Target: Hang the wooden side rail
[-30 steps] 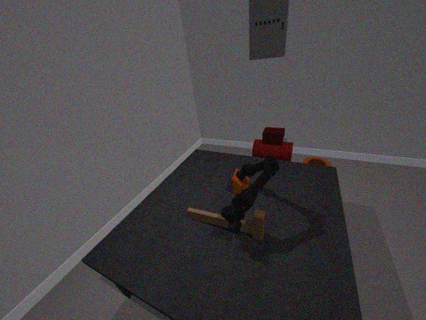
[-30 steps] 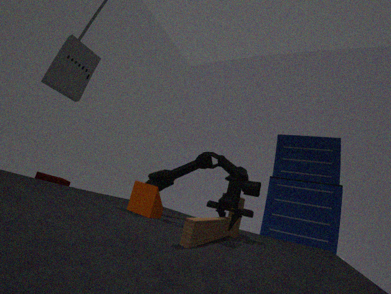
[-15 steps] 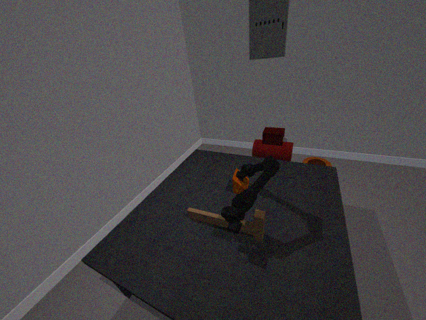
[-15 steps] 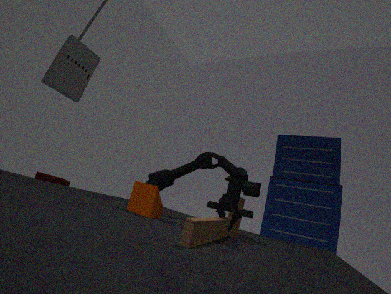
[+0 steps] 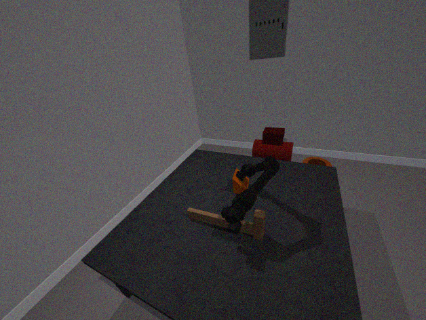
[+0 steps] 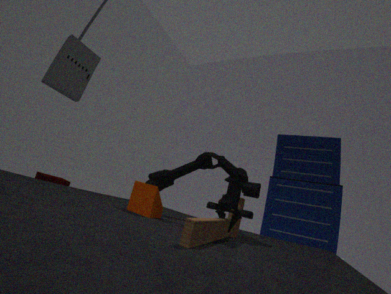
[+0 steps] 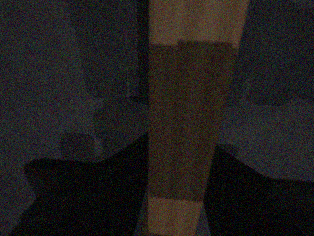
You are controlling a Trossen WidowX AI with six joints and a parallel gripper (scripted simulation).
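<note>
Right now the headboard post is 11 cm to the left of my gripper tip, 5 cm above it and 1 cm ahead of it.
</note>
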